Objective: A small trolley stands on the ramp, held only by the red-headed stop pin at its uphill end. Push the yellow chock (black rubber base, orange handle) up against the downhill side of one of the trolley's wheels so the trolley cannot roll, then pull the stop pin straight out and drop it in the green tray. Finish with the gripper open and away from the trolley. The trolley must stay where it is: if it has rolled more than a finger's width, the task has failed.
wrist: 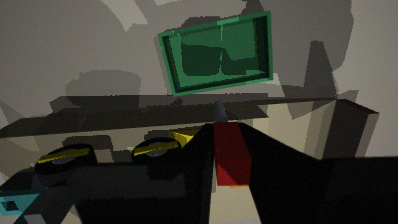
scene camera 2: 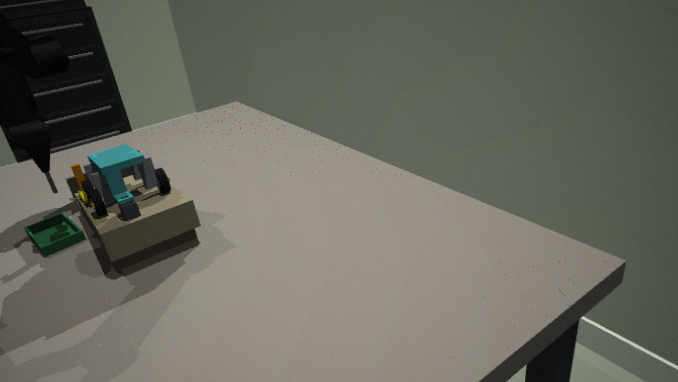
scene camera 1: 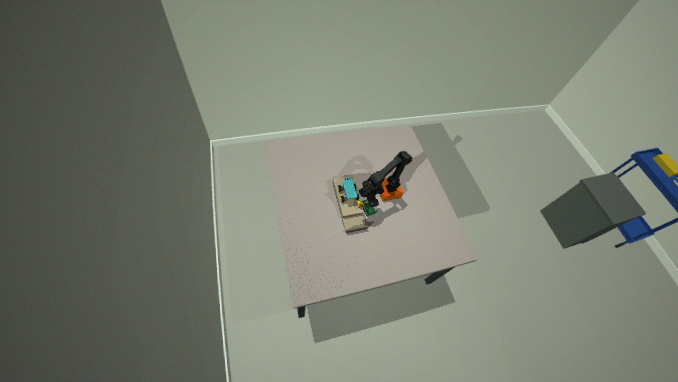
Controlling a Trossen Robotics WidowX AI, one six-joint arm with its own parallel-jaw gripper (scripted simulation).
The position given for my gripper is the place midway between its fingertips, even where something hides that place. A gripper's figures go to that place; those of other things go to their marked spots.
My gripper (wrist: 223, 129) is 12 cm from the lens. A red-headed stop pin (wrist: 232, 159): 8 cm from the lens. A black wheel (wrist: 160, 149): 18 cm from the lens. The marked spots on the red-headed stop pin and the black wheel are 11 cm apart.
